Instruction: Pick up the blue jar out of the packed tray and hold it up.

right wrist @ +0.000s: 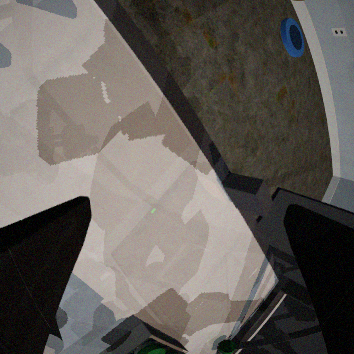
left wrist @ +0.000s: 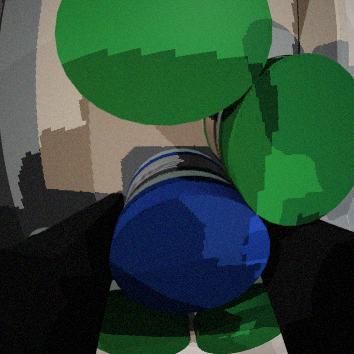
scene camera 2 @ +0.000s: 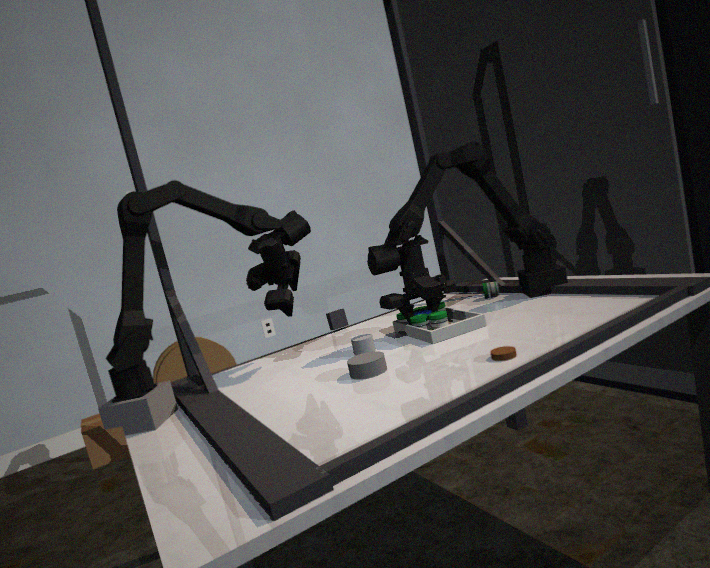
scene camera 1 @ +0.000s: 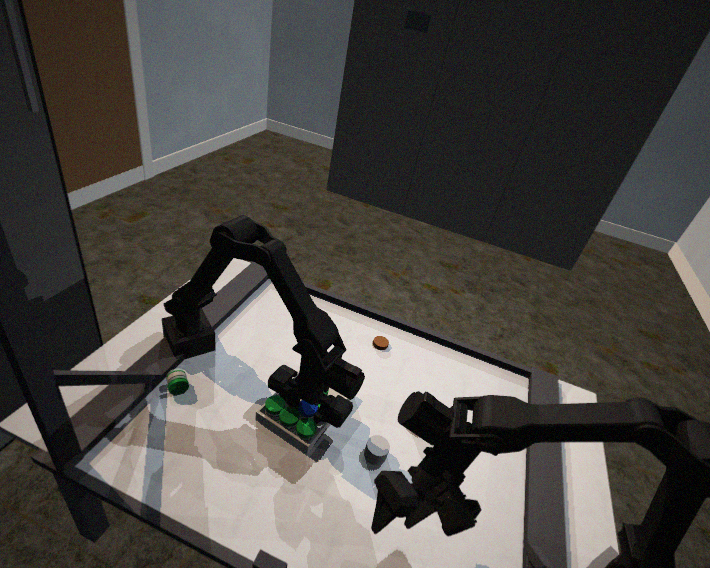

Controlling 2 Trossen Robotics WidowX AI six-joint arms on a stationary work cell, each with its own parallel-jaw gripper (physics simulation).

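Frame: origin at the left arm's base, x ahead, y left, z up, level; millimetres.
Where they show: left gripper, fingertip midpoint: [left wrist: 182, 202] [scene camera 1: 306, 418]; right gripper, fingertip midpoint: [right wrist: 191, 211] [scene camera 2: 292, 303] [scene camera 1: 390, 528]; left arm's base, origin of the base link: [scene camera 2: 540, 269] [scene camera 1: 188, 325]; right arm's base, origin of the base link: [scene camera 2: 135, 393].
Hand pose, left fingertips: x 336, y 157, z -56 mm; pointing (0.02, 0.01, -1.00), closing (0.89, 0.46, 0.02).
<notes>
Things, the pixels of their top centre, and the offset from my left fingertips.
- blue jar, middle of its top: [left wrist: 192, 268] [scene camera 1: 308, 406] 2 mm back, 2 mm left, 41 mm up
- grey tray, middle of its top: [left wrist: 127, 142] [scene camera 1: 308, 398] [scene camera 2: 435, 317] 30 mm back, 20 mm left, 24 mm up
- green-lidded jar, middle of its top: [scene camera 1: 176, 374] [scene camera 2: 489, 282] 208 mm back, 221 mm right, 39 mm up
- orange disc, middle of its top: [scene camera 2: 502, 350] [scene camera 1: 381, 341] 126 mm back, 310 mm left, 8 mm up
- small grey cylinder, middle of its top: [right wrist: 42, 345] [scene camera 1: 378, 445] [scene camera 2: 361, 337] 146 mm ahead, 93 mm left, 31 mm up
The blue jar [scene camera 1: 309, 408] [left wrist: 190, 245] stands in the grey tray [scene camera 1: 284, 435] [scene camera 2: 435, 337] among several green-lidded jars [scene camera 1: 288, 416] [scene camera 2: 437, 318] [left wrist: 300, 140]. In the left wrist view its lid is low in the middle, with a green lid against its upper right side. My left gripper [scene camera 2: 422, 310] [left wrist: 182, 202] is partly open, pointing down into the tray. Its fingers stand on either side of the blue jar and hold nothing. They hide part of the jars in both scene views. My right gripper [scene camera 1: 391, 527] [right wrist: 191, 211] is wide open and empty, above the table and away from the tray.
A green-lidded jar [scene camera 1: 177, 382] [scene camera 2: 490, 288] lies near the left arm's base. An orange disc [scene camera 1: 380, 342] [scene camera 2: 503, 353] lies on the table. A small grey cylinder [scene camera 1: 376, 453] [scene camera 2: 362, 342] and a wider one [scene camera 2: 367, 366] stand between tray and right arm.
</notes>
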